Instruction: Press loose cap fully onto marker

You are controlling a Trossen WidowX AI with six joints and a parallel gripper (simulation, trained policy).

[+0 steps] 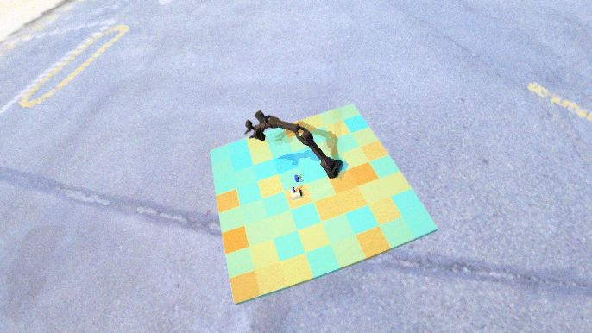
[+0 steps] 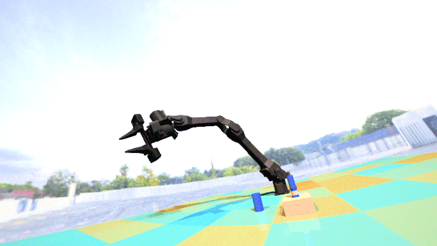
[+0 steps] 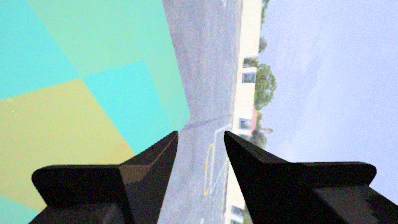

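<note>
Right now the blue cap is 240 mm behind my gripper tip, 330 mm to the left of it and 230 mm below it. The rest, counted from my gripper tip: tan holder block 190 mm behind, 440 mm to the left, 240 mm below.
</note>
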